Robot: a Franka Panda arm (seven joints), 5 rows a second.
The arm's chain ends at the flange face. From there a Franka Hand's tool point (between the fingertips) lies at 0.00 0.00 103.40 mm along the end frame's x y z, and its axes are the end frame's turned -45 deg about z.
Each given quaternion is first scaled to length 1.
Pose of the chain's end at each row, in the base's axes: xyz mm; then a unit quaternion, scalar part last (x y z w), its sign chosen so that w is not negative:
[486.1, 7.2, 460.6, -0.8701, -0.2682, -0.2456, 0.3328]
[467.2, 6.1, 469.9, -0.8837, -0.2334, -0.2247, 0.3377]
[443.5, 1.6, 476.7, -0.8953, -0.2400, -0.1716, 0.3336]
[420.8, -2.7, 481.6, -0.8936, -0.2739, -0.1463, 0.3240]
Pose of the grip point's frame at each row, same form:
[511.8, 80.7, 392.6, -0.7012, -0.5807, -0.3542, 0.2135]
[492.0, 78.7, 400.5, -0.7271, -0.5538, -0.3368, 0.2260]
[458.7, 71.9, 402.4, -0.7353, -0.5644, -0.2862, 0.2426]
[429.5, 65.5, 404.3, -0.7208, -0.5950, -0.2592, 0.2434]

